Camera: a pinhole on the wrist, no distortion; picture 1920 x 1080 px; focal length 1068.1 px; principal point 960.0 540.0 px. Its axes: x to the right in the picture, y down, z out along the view. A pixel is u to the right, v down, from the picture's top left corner.
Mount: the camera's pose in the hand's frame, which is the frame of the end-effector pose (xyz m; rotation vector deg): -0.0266 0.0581 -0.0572 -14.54 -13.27 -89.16
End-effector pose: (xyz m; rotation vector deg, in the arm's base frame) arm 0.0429 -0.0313 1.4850 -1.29 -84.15 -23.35
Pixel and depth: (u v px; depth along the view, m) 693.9 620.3 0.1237
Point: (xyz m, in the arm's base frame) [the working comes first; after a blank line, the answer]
In the camera's frame: -0.0308 0.0093 0.1237

0.0283 0.1025 1.5046
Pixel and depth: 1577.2 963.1 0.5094
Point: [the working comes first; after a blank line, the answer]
In the camera's frame: 0.2944 0.2018 0.5094

-0.4610 -0.0066 1.7053
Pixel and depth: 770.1 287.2 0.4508
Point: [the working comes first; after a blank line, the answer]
In the camera's frame: -0.0801 -0.1067 0.4508

-0.2216 0.3451 1.4647
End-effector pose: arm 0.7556 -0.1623 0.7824 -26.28 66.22 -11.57
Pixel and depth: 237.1 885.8 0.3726
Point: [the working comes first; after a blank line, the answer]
In the camera's frame: -0.2522 0.1206 0.3726

0.9625 0.2199 0.5868
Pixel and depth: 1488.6 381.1 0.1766
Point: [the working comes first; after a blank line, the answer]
In the camera's frame: 0.0874 -0.0263 0.1766

0.8595 -0.0838 0.8560
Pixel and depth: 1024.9 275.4 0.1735
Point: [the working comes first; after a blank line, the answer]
In the camera's frame: 0.0105 -0.0430 0.1735

0.8231 -0.0193 0.8293
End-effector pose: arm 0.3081 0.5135 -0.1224 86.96 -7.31 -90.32
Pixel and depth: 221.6 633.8 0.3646
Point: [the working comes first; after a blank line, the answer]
In the camera's frame: -0.2521 0.0320 0.3646

0.3452 0.1655 0.1782
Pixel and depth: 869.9 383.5 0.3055
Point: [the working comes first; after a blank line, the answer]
In the camera's frame: -0.0258 -0.0448 0.3055

0.1986 0.3432 0.0914
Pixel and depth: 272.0 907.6 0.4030
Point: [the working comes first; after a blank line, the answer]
In the camera's frame: -0.2596 0.1387 0.4030

0.3465 0.0690 0.1184
